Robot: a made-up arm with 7 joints. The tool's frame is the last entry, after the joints. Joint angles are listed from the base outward. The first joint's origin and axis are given. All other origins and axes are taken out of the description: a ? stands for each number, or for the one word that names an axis. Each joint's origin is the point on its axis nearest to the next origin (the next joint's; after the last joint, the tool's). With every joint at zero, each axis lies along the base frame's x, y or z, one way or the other. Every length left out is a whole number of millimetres.
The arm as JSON. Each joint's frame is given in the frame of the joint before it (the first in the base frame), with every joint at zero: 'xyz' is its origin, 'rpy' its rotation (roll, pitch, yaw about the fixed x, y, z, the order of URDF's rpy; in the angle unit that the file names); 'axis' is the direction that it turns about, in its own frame. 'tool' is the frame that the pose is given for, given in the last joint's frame.
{
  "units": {
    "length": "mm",
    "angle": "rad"
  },
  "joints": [
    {
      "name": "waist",
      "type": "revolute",
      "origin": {
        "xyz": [
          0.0,
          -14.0,
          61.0
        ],
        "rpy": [
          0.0,
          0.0,
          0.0
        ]
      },
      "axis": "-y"
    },
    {
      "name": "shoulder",
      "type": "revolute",
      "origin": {
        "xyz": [
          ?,
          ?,
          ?
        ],
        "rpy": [
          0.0,
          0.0,
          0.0
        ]
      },
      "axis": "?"
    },
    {
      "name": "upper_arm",
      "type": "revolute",
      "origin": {
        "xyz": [
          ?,
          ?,
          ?
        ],
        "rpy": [
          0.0,
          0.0,
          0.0
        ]
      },
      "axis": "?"
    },
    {
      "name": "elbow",
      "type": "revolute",
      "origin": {
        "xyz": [
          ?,
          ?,
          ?
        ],
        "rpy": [
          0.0,
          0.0,
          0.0
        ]
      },
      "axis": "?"
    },
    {
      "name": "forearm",
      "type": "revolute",
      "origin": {
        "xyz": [
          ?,
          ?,
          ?
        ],
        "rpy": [
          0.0,
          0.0,
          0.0
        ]
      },
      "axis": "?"
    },
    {
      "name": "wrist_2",
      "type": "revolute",
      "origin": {
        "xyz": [
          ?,
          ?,
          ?
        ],
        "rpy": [
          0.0,
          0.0,
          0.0
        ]
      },
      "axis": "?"
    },
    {
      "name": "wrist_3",
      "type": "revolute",
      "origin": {
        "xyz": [
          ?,
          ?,
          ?
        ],
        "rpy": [
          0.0,
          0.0,
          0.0
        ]
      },
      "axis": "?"
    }
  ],
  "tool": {
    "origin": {
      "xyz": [
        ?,
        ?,
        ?
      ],
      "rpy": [
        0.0,
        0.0,
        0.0
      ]
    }
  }
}
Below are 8 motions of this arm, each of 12 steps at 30 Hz.
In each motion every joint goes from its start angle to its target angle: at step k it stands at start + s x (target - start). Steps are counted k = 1, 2, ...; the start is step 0. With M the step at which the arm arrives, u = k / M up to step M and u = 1 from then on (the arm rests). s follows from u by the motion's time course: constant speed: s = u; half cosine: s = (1 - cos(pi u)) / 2; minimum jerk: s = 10 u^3 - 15 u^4 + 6 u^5.
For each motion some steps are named. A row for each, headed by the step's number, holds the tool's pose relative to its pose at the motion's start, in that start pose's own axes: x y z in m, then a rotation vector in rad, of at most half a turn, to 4 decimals.
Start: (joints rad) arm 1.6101 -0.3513 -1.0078 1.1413 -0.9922 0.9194 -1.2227
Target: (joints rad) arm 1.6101 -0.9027 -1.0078 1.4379 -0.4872 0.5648 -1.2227
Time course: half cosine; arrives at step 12
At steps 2, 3, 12:
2: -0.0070 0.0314 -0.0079 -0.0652 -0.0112 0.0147
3: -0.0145 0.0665 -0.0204 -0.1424 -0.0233 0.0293
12: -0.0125 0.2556 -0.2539 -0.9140 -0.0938 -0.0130

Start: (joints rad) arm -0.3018 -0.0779 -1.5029 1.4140 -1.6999 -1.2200 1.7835
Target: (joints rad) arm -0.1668 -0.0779 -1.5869 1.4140 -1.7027 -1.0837 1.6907
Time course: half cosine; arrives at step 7
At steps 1, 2, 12:
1: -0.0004 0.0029 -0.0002 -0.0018 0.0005 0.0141
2: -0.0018 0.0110 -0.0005 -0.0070 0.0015 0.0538
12: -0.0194 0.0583 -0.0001 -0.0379 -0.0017 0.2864

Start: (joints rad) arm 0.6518 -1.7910 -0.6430 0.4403 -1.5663 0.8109 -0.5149
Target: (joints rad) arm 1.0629 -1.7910 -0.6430 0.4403 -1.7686 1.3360 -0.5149
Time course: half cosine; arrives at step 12
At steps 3, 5, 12:
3: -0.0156 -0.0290 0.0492 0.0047 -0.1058 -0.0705
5: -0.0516 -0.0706 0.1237 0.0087 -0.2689 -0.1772
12: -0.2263 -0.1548 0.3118 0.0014 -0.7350 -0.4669

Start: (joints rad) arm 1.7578 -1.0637 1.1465 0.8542 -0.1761 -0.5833 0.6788
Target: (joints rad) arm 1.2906 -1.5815 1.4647 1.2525 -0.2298 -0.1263 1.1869
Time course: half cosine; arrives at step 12
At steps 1, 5, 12:
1: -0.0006 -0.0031 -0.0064 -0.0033 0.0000 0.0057
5: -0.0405 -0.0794 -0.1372 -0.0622 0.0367 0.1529
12: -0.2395 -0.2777 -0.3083 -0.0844 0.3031 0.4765

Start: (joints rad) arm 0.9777 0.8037 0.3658 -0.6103 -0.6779 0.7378 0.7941
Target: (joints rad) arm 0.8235 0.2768 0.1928 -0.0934 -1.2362 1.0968 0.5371
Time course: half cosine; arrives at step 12
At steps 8, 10, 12:
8: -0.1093 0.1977 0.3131 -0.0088 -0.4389 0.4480
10: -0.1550 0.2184 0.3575 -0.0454 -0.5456 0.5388
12: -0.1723 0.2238 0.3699 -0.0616 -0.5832 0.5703

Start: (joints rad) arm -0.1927 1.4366 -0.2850 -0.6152 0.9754 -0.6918 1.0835
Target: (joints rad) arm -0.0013 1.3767 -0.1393 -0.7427 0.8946 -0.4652 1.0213
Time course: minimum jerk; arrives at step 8
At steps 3, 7, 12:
3: 0.0488 0.0002 -0.0013 -0.0354 -0.1102 0.0578
7: 0.1708 0.0075 0.0132 -0.1350 -0.3923 0.1837
12: 0.1735 0.0078 0.0139 -0.1374 -0.3987 0.1862

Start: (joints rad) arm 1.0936 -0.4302 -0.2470 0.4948 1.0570 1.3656 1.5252
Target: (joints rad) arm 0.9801 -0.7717 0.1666 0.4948 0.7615 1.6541 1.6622
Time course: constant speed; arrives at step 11
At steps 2, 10, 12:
2: -0.0420 0.0803 -0.0342 0.0508 0.0594 0.1418
10: -0.3636 0.3063 -0.1388 0.2795 0.4031 0.6341
12: -0.4163 0.3210 -0.1440 0.3113 0.4569 0.6849

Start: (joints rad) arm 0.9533 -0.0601 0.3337 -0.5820 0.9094 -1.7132 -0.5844
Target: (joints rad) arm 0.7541 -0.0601 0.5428 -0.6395 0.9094 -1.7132 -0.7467
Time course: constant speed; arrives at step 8
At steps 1, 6, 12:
1: 0.0159 -0.0048 0.0042 -0.0063 0.0196 -0.0345
6: 0.0939 -0.0397 0.0177 -0.0419 0.1238 -0.2042
12: 0.1236 -0.0586 0.0197 -0.0577 0.1682 -0.2708

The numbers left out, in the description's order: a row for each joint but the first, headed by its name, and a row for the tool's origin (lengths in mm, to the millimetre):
shoulder: xyz -326.0 0.0 33.0, axis +z
upper_arm: xyz 98.0 -50.0 0.0, axis -x
elbow: xyz 0.0 84.0 194.0, axis -y
forearm: xyz -49.0 0.0 151.0, axis -z
wrist_2: xyz 64.0 587.0 0.0, axis -y
wrist_3: xyz 289.0 0.0 -46.0, axis +x
tool: xyz 0.0 2.0 -53.0

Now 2 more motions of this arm.
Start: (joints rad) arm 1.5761 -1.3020 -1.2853 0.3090 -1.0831 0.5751 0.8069
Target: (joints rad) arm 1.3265 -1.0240 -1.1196 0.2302 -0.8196 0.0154 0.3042
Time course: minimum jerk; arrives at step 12
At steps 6, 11, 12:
6: 0.0372 -0.2020 -0.1550 -0.2227 0.3646 -0.4076
11: -0.0307 -0.3724 -0.2970 -0.4103 0.8326 -0.7187
12: -0.0318 -0.3739 -0.2983 -0.4119 0.8379 -0.7213

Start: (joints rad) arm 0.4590 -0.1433 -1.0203 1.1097 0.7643 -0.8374 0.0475
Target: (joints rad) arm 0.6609 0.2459 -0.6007 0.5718 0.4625 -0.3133 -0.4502
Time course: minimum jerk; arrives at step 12
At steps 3, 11, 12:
3: -0.0117 0.0001 -0.0608 -0.1426 0.0143 0.0284
11: -0.2952 -0.1478 -0.5024 -1.2606 -0.0230 0.5708
12: -0.2975 -0.1494 -0.5042 -1.2661 -0.0243 0.5752

